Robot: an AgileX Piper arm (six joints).
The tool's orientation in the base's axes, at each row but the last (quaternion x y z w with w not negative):
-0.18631 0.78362 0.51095 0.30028
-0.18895 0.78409 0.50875 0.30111
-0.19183 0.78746 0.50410 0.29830
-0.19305 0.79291 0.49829 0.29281
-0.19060 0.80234 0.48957 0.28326
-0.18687 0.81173 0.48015 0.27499
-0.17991 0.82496 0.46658 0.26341
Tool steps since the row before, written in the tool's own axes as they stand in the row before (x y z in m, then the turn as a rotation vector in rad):
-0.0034 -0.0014 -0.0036 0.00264 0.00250 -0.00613
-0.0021 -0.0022 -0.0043 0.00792 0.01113 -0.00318
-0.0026 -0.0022 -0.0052 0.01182 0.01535 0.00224
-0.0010 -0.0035 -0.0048 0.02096 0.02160 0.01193
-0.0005 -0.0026 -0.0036 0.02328 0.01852 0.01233
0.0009 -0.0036 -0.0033 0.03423 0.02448 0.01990
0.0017 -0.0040 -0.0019 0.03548 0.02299 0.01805
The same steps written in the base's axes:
0.0024 -0.0039 0.0024 -0.00520 -0.00453 0.00180
0.0017 -0.0048 0.0012 -0.01352 0.00175 0.00331
0.0018 -0.0056 0.0019 -0.01748 0.00844 0.00189
0.0015 -0.0058 -0.0001 -0.02547 0.01974 -0.00310
0.0009 -0.0044 -0.0001 -0.02535 0.01865 -0.00682
0.0005 -0.0046 -0.0017 -0.03524 0.02769 -0.01257
0.0003 -0.0037 -0.0029 -0.03592 0.02529 -0.01354

